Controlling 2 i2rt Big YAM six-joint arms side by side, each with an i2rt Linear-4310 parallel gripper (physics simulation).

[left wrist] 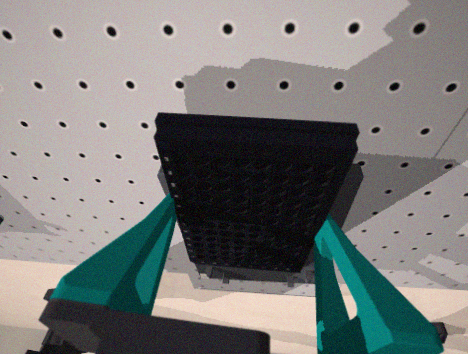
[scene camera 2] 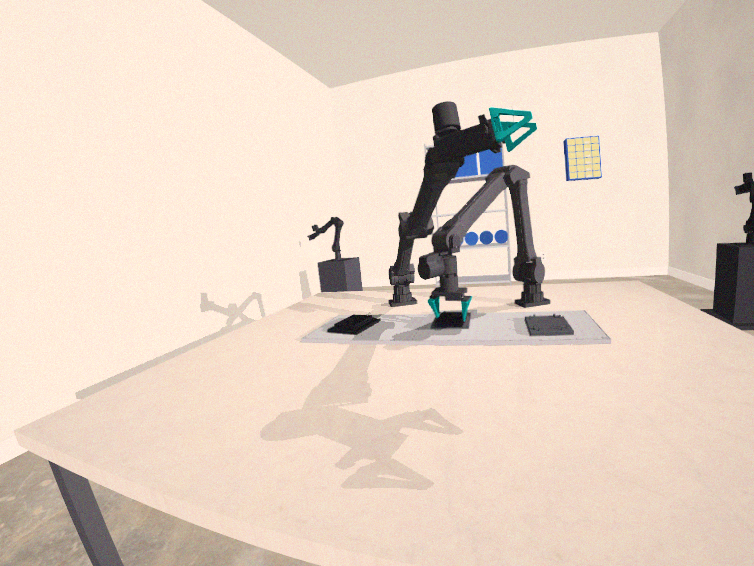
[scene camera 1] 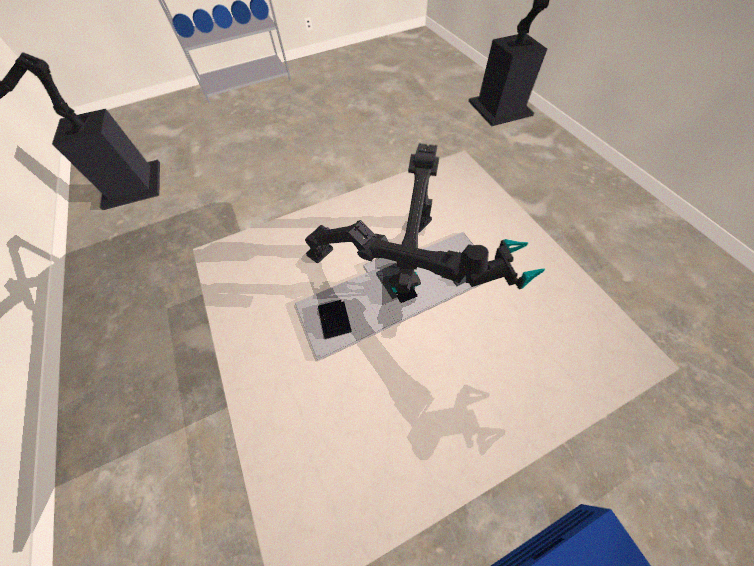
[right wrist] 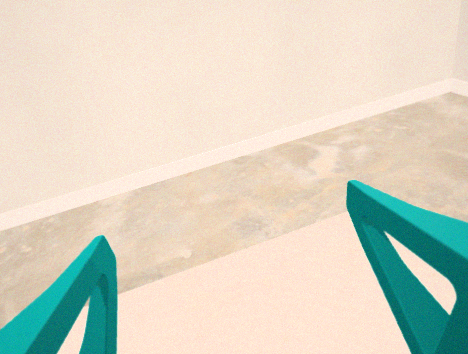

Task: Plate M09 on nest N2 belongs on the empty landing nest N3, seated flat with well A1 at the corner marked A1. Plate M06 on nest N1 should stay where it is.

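Note:
My left gripper (scene camera 1: 406, 291) (scene camera 2: 450, 318) (left wrist: 248, 206) points down and is shut on plate M09 (scene camera 2: 451, 319) (left wrist: 255, 195), a black well plate gripped across its sides. It is low over the middle nest (scene camera 1: 386, 280) (left wrist: 351, 187), whose grey edges show around it in the left wrist view; whether it touches or is seated is unclear. Plate M06 (scene camera 1: 334, 318) (scene camera 2: 353, 323) lies on the nest at the left. A dark grey nest (scene camera 2: 549, 325) at the right holds no plate. Labels and corner mark A1 are unreadable. My right gripper (scene camera 1: 535, 257) (scene camera 2: 534, 120) (right wrist: 229, 219) is open, empty and high.
The nests stand on a pale perforated board (scene camera 1: 438, 295) (scene camera 2: 499, 332) (left wrist: 100, 55) on the table (scene camera 1: 341, 438) (scene camera 2: 517, 426). My right arm (scene camera 1: 420, 255) (scene camera 2: 429, 188) reaches across my left arm (scene camera 1: 419, 201) (scene camera 2: 481, 204). In scene camera 1 the arms hide the board's right part.

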